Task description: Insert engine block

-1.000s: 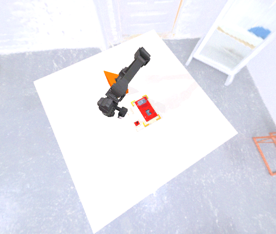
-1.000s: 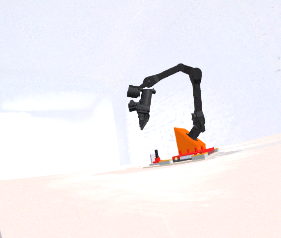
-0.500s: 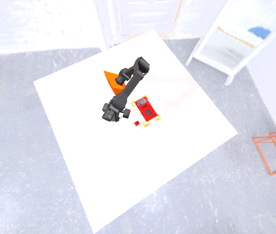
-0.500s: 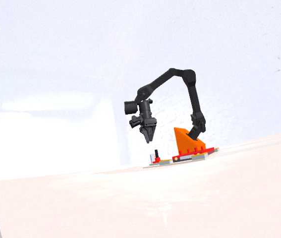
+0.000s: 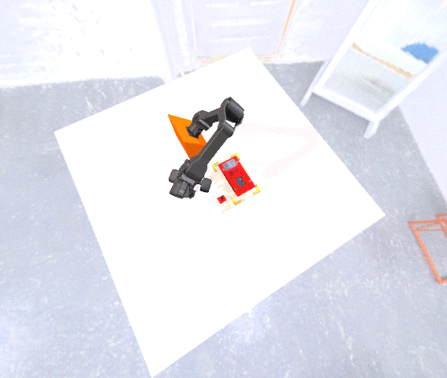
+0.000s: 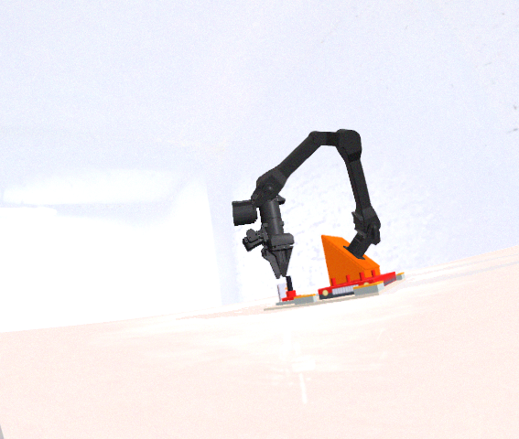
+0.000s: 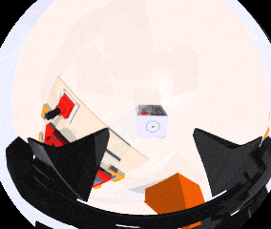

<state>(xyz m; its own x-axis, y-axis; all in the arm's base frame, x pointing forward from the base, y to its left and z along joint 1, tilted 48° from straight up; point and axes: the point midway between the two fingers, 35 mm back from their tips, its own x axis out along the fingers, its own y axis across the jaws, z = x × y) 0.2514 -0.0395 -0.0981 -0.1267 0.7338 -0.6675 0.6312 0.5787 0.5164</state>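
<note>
The engine block is 40 mm below my gripper tip and 10 mm behind it.
</note>
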